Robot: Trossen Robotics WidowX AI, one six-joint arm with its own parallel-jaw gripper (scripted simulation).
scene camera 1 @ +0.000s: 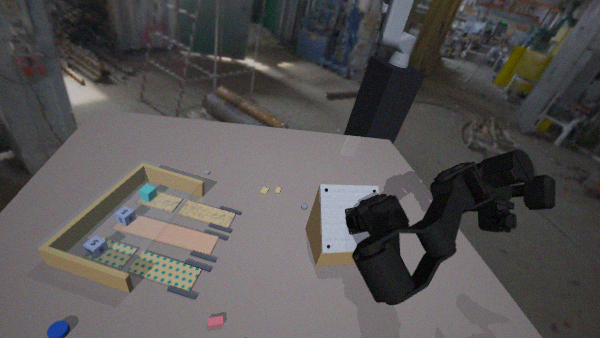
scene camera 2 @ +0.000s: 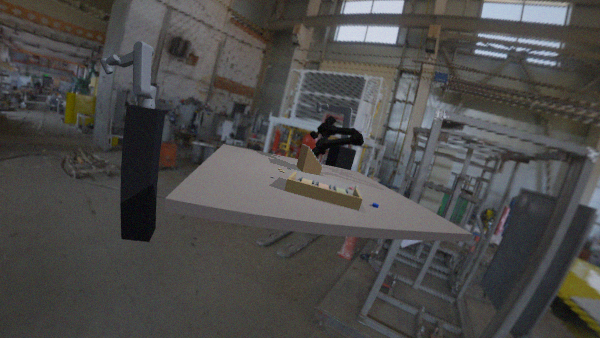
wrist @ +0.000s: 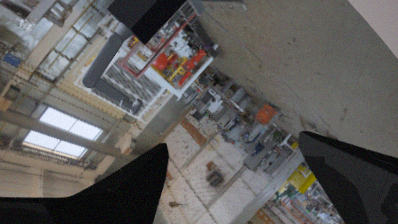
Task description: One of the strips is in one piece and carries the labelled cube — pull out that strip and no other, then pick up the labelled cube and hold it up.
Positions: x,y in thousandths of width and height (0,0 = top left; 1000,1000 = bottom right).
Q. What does my gripper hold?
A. Nothing.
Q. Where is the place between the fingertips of my gripper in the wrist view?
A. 584,645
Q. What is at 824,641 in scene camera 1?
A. My gripper.
